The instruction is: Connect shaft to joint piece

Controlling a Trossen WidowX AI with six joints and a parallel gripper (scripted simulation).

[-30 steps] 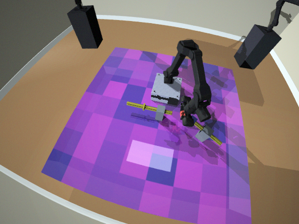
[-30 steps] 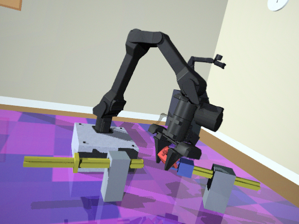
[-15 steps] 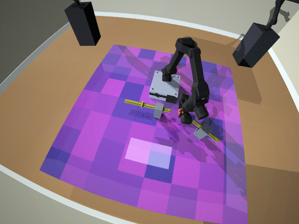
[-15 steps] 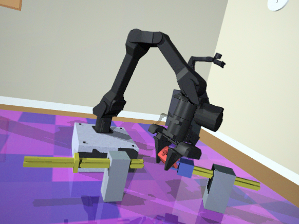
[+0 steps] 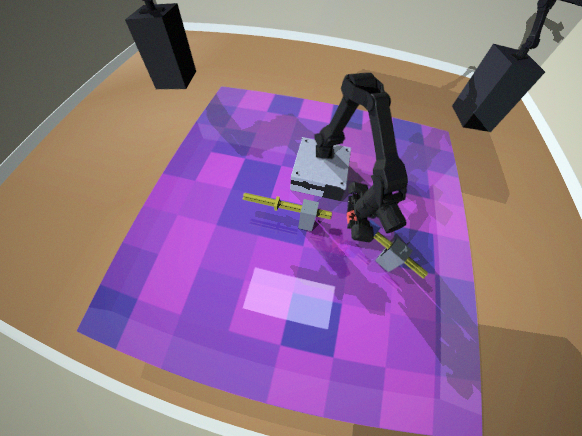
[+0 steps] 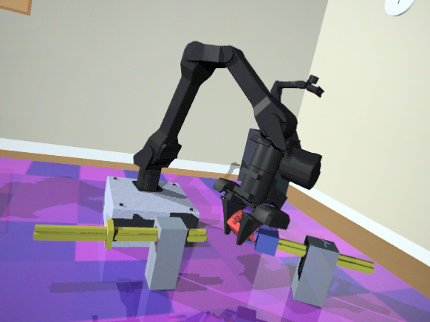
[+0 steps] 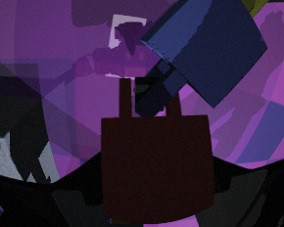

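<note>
The red joint piece lies 30 mm above my gripper tip and 20 mm to the left of it.
</note>
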